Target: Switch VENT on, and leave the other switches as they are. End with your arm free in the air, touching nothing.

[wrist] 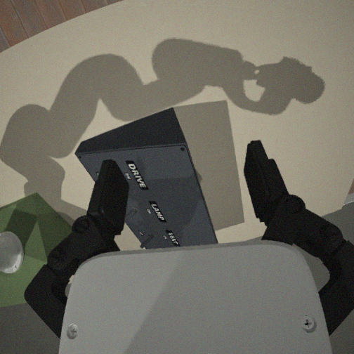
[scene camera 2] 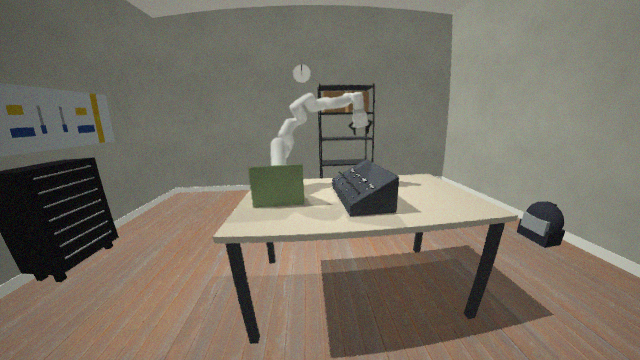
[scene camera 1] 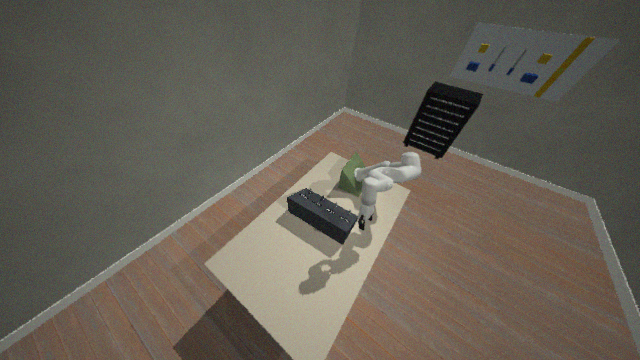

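Where they show: gripper, between the fingertips: [scene camera 2: 361,134] [scene camera 1: 365,224]; arm's base, origin of its link: [scene camera 2: 279,180] [scene camera 1: 358,174].
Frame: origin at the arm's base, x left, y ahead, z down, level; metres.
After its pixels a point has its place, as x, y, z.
Observation:
A dark sloped switch panel [scene camera 1: 320,215] @(-0.040, 0.587, -0.063) [scene camera 2: 375,192] @(-0.325, 0.479, 0.001) [wrist: 170,175] stands on the table. In the wrist view its DRIVE label [wrist: 136,175], LAMP label [wrist: 157,212] and VENT label [wrist: 173,238] show in a row. A small lever [wrist: 146,242] shows beside VENT, at the edge of the gripper body; its position is too unclear to tell. Another lever [wrist: 131,212] shows faintly beside LAMP. The DRIVE lever is hidden behind one finger. The rest of the panel is hidden by the gripper body. My gripper [scene camera 1: 366,220] @(0.253, 0.593, -0.243) [scene camera 2: 360,132] @(0.253, 0.593, -0.243) [wrist: 181,163] is wide open and empty, high above the panel, touching nothing.
A green angular block [scene camera 1: 351,175] @(-0.037, 0.085, -0.039) [scene camera 2: 276,186] @(-0.115, -0.007, 0.002) [wrist: 47,230] stands on the table [scene camera 1: 250,265] @(-0.271, 1.060, 0.120) [scene camera 2: 450,200] @(-0.245, 1.002, 0.120) [wrist: 300,40], beside the panel near the arm's base. A black drawer cabinet [scene camera 1: 440,120] [scene camera 2: 20,215], a shelf rack [scene camera 2: 320,130] and a dark backpack [scene camera 2: 547,215] stand away from the table.

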